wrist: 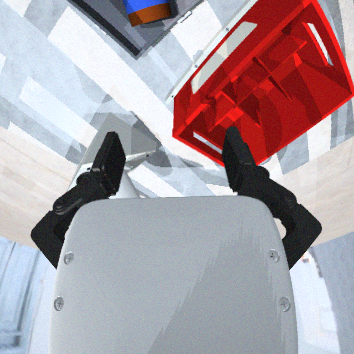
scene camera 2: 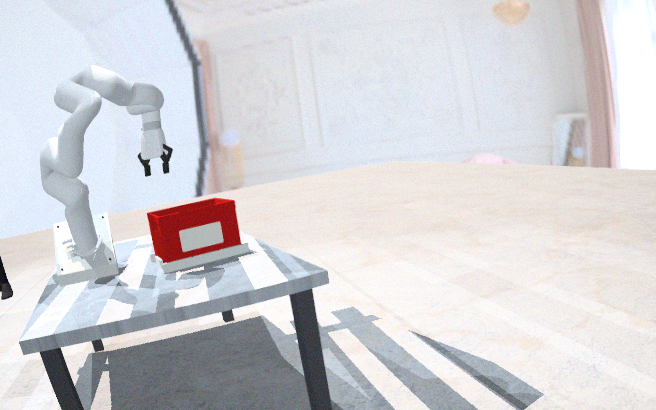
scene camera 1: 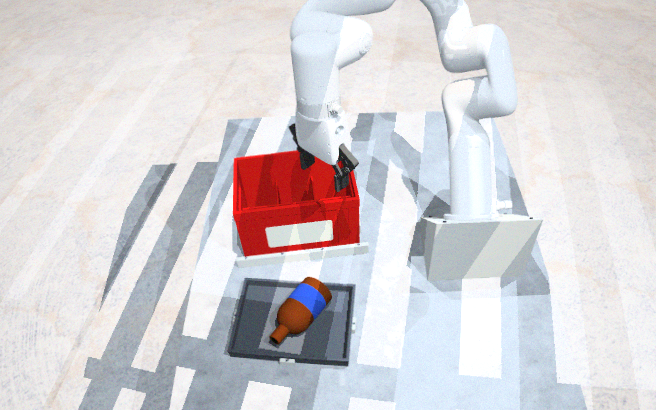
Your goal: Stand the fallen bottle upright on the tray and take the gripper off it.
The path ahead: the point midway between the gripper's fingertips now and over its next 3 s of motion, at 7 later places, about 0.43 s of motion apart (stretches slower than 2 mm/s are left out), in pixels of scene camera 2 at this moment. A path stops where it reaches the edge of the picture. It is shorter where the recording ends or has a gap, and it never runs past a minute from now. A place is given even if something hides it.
My gripper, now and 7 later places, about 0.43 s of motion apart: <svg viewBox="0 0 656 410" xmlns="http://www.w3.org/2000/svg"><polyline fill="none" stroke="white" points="157,174 183,197 183,221 186,215 187,216 189,221 191,233 191,234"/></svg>
